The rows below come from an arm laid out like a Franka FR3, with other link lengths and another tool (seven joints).
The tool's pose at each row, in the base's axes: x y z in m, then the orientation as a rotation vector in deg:
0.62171 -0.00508 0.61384 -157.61 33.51 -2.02
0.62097 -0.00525 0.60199 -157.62 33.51 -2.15
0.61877 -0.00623 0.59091 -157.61 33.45 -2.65
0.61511 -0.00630 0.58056 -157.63 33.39 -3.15
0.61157 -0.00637 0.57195 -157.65 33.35 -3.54
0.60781 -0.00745 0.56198 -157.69 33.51 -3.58
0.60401 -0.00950 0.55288 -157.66 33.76 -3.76
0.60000 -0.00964 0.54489 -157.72 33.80 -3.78
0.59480 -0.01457 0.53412 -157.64 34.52 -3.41
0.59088 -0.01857 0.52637 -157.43 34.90 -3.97
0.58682 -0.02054 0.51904 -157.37 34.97 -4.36
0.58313 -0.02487 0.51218 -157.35 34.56 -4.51
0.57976 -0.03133 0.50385 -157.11 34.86 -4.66
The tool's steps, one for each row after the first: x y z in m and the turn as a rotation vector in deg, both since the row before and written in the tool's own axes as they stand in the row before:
-0.00010 0.00424 0.01109 0.01 0.09 -0.02
-0.00116 0.00527 0.00997 0.09 0.33 -0.10
-0.00295 0.00483 0.00941 0.06 0.33 -0.10
-0.00296 0.00422 0.00775 0.04 0.26 -0.08
-0.00276 0.00562 0.00869 -0.06 0.06 0.10
-0.00243 0.00619 0.00757 0.00 0.16 0.15
-0.00342 0.00427 0.00707 -0.06 0.03 0.01
-0.00251 0.00975 0.00812 -0.11 -0.15 0.54
-0.00170 0.00748 0.00570 0.20 0.40 0.23
-0.00269 0.00569 0.00587 0.09 0.27 0.01
-0.00140 0.00742 0.00473 0.12 0.03 -0.29
-0.00024 0.00960 0.00550 0.19 0.11 0.23

